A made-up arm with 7 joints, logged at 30 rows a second.
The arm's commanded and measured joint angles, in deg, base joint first. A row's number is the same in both.
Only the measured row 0 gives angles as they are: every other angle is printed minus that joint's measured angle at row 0.
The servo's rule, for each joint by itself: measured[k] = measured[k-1] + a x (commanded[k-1-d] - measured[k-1]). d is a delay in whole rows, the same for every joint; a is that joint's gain. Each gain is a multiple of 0.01, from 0.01 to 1. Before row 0 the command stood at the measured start. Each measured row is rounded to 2 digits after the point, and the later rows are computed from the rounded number. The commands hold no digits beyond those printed.
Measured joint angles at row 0: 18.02, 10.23, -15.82, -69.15, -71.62, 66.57, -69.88
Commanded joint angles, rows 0 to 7: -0.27, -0.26, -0.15, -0.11, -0.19, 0.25, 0.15; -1.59, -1.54, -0.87, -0.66, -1.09, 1.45, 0.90; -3.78, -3.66, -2.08, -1.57, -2.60, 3.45, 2.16; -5.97, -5.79, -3.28, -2.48, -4.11, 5.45, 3.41; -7.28, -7.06, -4.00, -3.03, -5.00, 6.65, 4.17; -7.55, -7.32, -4.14, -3.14, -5.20, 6.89, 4.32; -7.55, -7.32, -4.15, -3.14, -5.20, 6.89, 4.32; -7.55, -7.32, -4.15, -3.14, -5.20, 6.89, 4.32
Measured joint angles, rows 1 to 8: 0.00, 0.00, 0.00, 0.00, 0.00, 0.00, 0.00; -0.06, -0.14, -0.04, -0.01, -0.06, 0.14, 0.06; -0.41, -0.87, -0.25, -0.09, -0.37, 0.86, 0.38; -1.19, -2.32, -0.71, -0.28, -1.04, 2.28, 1.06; -2.29, -4.12, -1.35, -0.57, -1.96, 4.02, 1.95; -3.44, -5.65, -2.01, -0.89, -2.87, 5.47, 2.79; -4.39, -6.52, -2.54, -1.18, -3.57, 6.25, 3.37; -5.12, -6.94, -2.94, -1.43, -4.06, 6.60, 3.73
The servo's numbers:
d 1
a 0.23 0.52 0.25 0.13 0.30 0.55 0.38

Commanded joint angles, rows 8 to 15: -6.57, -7.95, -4.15, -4.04, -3.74, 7.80, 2.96; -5.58, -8.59, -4.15, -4.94, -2.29, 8.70, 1.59; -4.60, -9.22, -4.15, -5.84, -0.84, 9.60, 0.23; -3.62, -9.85, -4.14, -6.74, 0.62, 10.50, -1.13; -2.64, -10.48, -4.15, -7.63, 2.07, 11.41, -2.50; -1.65, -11.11, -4.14, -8.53, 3.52, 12.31, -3.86; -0.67, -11.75, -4.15, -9.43, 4.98, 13.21, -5.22; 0.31, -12.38, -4.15, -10.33, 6.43, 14.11, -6.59
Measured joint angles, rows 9 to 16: -5.68, -7.14, -3.24, -1.65, -4.40, 6.76, 3.95; -5.88, -7.56, -3.47, -1.96, -4.20, 7.33, 3.57; -5.81, -8.10, -3.64, -2.35, -3.63, 8.08, 2.82; -5.53, -8.68, -3.77, -2.80, -2.79, 8.92, 1.84; -5.09, -9.29, -3.86, -3.31, -1.77, 9.79, 0.71; -4.53, -9.91, -3.93, -3.87, -0.62, 10.68, -0.51; -3.87, -10.53, -3.98, -4.48, 0.62, 11.58, -1.78; -3.13, -11.16, -4.02, -5.12, 1.93, 12.48, -3.09
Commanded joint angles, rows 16 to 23: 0.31, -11.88, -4.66, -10.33, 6.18, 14.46, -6.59; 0.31, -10.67, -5.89, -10.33, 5.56, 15.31, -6.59; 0.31, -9.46, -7.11, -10.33, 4.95, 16.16, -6.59; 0.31, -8.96, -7.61, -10.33, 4.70, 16.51, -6.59; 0.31, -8.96, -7.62, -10.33, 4.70, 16.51, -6.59; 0.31, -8.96, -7.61, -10.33, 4.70, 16.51, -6.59; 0.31, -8.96, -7.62, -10.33, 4.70, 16.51, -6.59; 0.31, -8.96, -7.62, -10.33, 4.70, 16.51, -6.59
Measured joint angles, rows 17 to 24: -2.34, -11.79, -4.05, -5.80, 3.28, 13.38, -4.42; -1.73, -11.84, -4.20, -6.39, 4.15, 13.97, -5.24; -1.26, -11.23, -4.62, -6.90, 4.57, 14.71, -5.75; -0.90, -10.31, -5.24, -7.35, 4.68, 15.51, -6.07; -0.62, -9.61, -5.83, -7.74, 4.69, 16.06, -6.27; -0.41, -9.27, -6.28, -8.08, 4.69, 16.31, -6.39; -0.24, -9.11, -6.61, -8.37, 4.69, 16.42, -6.47; -0.11, -9.03, -6.86, -8.62, 4.69, 16.47, -6.52
